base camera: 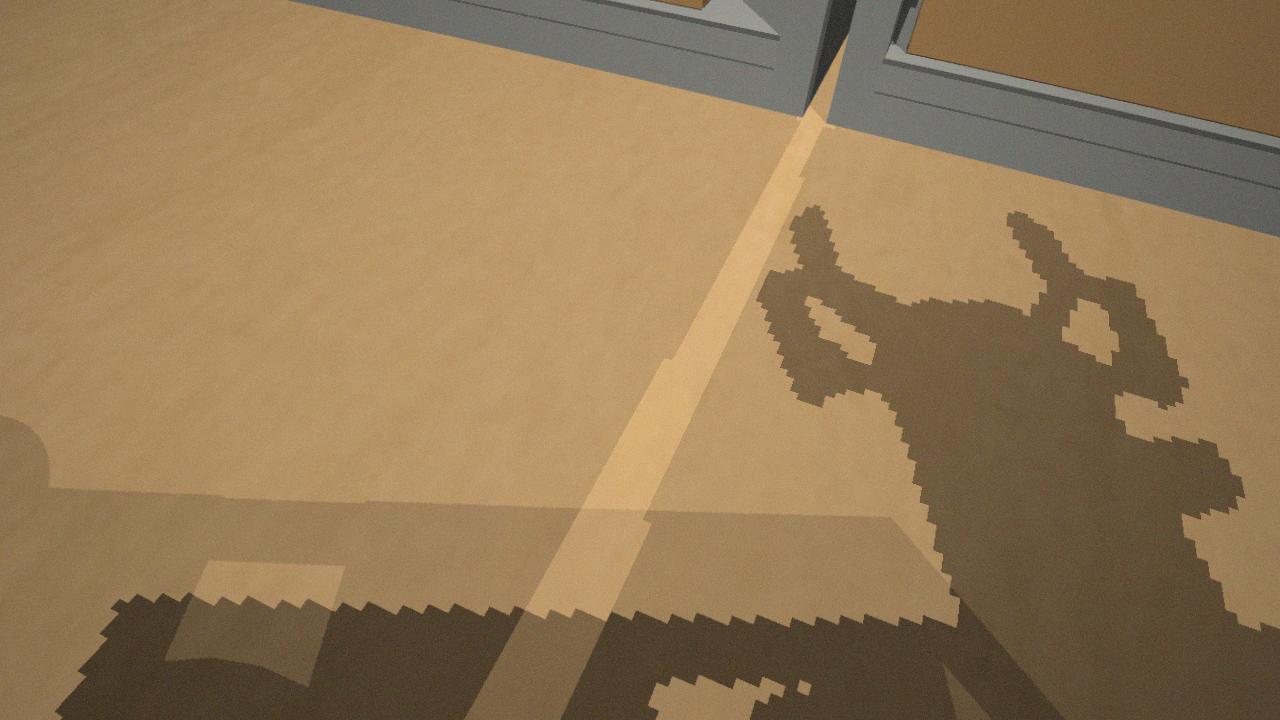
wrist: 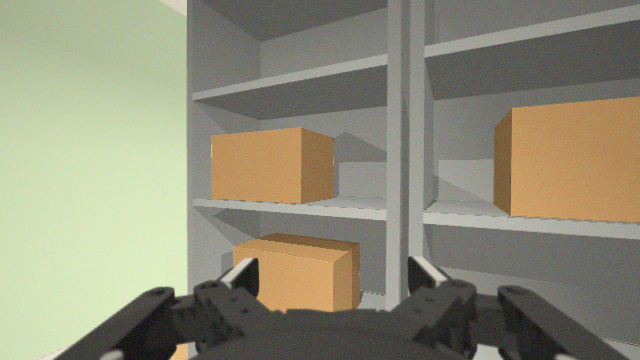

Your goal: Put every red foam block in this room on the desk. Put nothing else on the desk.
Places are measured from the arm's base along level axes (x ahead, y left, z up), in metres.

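Pixels of known places: gripper, between the fingertips: [wrist: 332,273].
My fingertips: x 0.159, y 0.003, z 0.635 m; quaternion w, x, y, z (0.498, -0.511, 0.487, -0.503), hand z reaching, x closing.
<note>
Ahead of a thing's pixels: the offset from my fingertips to its top centre. Level surfaces: height alone.
No red foam block and no desk show in either view. My gripper [wrist: 332,273] is open and empty in the wrist view, its two dark fingers wide apart at the lower middle. It points toward a grey shelf unit [wrist: 394,150] that holds cardboard boxes. In the base camera view the gripper itself does not show; a shadow with two spread fingers lies on the floor at the right.
A box {dx +0.985, dy +0.279, dz +0.229 m} [wrist: 260,167] stands on a middle shelf, with another box {dx +0.938, dy +0.164, dz -0.228 m} [wrist: 295,275] below it. A larger box {dx +0.585, dy -0.694, dz +0.229 m} [wrist: 575,160] stands in the right-hand unit. A pale green wall [wrist: 90,175] is at the left. Grey shelf bases [base camera: 572,67] [base camera: 1056,147] border the tan floor {dz -1.032 m} [base camera: 402,268].
</note>
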